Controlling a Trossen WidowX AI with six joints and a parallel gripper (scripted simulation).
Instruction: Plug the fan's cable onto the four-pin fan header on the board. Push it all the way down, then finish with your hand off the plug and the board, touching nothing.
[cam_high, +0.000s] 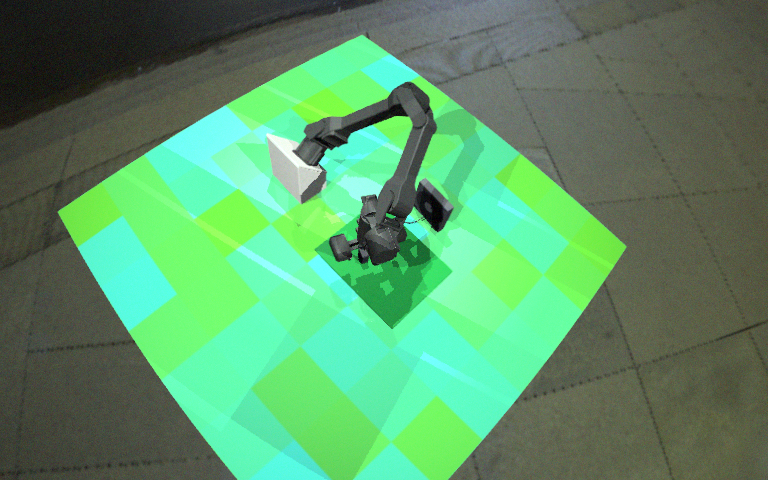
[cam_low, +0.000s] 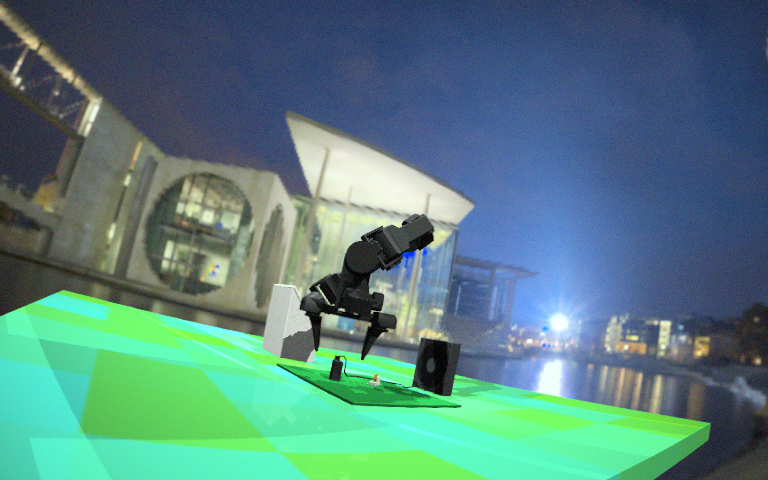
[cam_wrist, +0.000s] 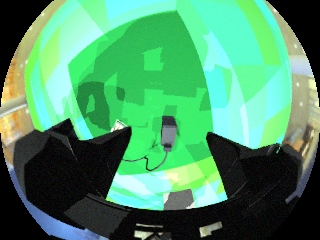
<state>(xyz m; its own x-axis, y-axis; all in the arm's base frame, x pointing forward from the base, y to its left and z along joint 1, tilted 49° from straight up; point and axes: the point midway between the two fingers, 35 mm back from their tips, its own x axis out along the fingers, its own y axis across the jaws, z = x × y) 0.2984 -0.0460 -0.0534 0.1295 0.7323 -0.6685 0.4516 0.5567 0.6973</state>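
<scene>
The dark fan plug is 10 mm behind my gripper tip, 10 mm to the left of it and 30 mm below it. Round my gripper tip: black fan 40 mm ahead, 240 mm to the left, 10 mm above; dark green board 40 mm ahead, 40 mm to the left, 70 mm below.
</scene>
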